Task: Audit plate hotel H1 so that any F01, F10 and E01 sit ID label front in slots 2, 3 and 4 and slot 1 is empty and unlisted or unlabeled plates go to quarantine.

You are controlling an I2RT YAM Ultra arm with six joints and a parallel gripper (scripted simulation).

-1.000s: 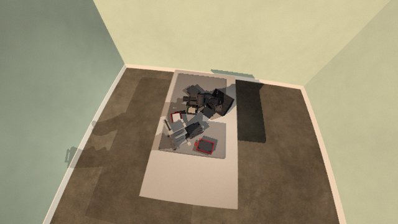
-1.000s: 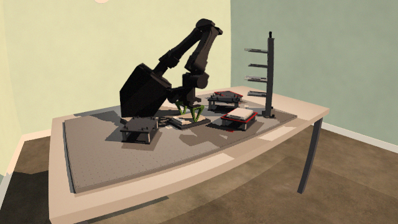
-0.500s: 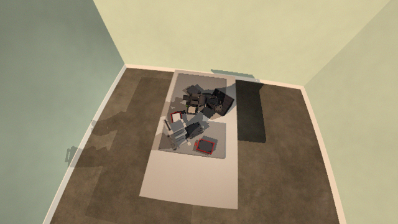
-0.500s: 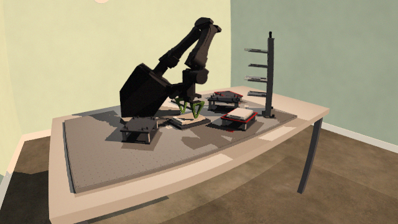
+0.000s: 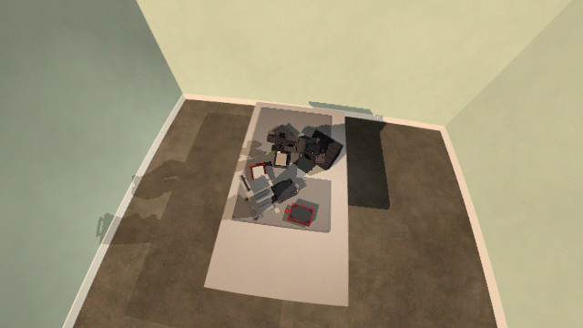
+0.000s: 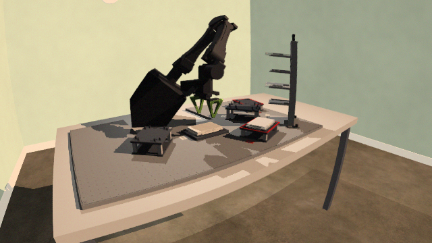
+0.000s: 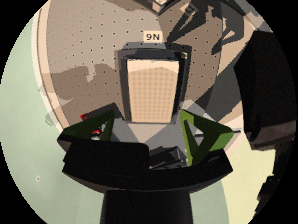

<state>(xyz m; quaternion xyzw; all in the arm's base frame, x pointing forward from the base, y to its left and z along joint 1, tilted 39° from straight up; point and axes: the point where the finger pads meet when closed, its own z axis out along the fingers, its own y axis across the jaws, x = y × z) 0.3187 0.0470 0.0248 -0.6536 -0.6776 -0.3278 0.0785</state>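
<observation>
Now: hand 8 cm above the dark N6 nest and 1 cm past it. Round my hand: hotel post (44 cm to the left, 12 cm above, 8 cm ahead); then N6 tag (11 cm to the right, 8 cm below, 1 cm ahead); then L1 tag (19 cm to the right, 8 cm below, 5 cm behind).
</observation>
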